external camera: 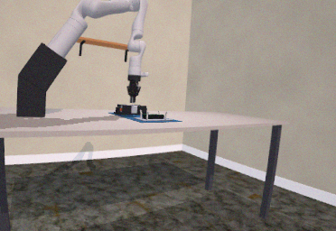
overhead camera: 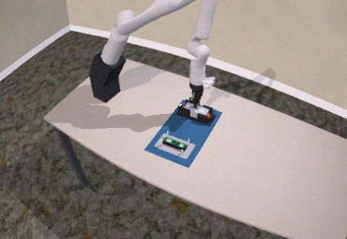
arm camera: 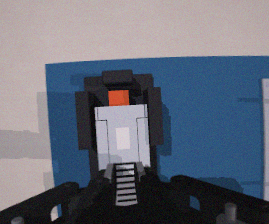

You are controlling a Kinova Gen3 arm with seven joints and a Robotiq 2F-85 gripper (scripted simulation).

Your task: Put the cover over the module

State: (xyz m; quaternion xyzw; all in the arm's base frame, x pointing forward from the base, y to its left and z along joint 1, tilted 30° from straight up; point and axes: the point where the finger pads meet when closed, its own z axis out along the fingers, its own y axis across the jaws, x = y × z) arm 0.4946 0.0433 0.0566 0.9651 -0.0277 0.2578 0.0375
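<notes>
Right now my hand is 6 cm above the light grey cover.
</notes>
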